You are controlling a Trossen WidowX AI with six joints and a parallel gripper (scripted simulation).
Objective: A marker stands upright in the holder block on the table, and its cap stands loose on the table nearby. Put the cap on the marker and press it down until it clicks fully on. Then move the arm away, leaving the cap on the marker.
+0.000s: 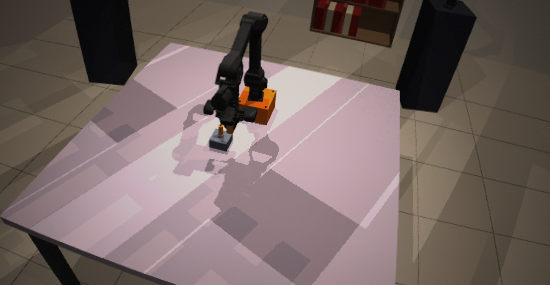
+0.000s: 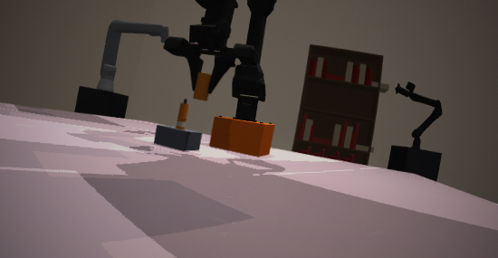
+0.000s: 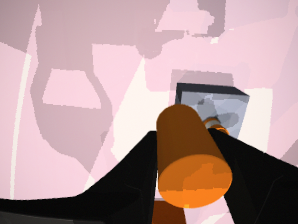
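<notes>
My gripper tip is 4 cm past the holder block, 4 cm to the left of it and 10 cm above it. The rest, counted from my gripper tip: orange cap: 1 cm above.
</notes>
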